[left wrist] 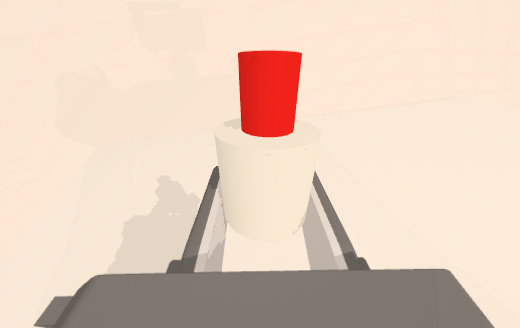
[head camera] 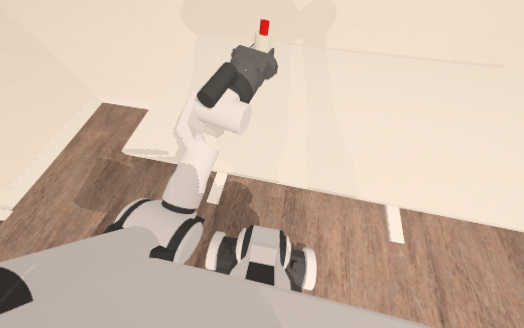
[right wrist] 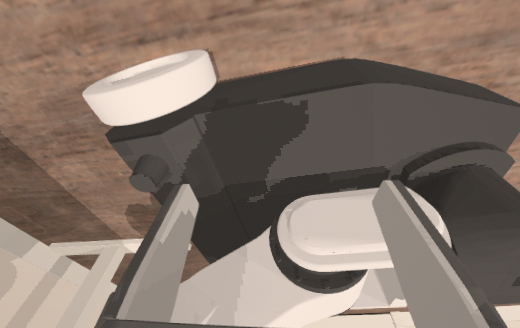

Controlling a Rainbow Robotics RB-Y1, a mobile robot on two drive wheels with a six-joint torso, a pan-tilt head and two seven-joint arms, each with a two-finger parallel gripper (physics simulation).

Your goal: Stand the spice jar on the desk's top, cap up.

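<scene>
The spice jar, with a cream body and a narrower red cap, is held by my left gripper. The fingers are shut on both sides of its body. Its cap points toward the top of the picture in both views. In the head view the jar shows over the far part of the cream desk. Its underside is hidden, so I cannot tell whether it touches the desk. My right gripper is open, with no jar between its fingers.
Pale walls stand behind and at the left of the desk. Below the desk's near edge are white legs and the brown wooden floor. The robot's dark base and a white wheel show beyond the right fingers.
</scene>
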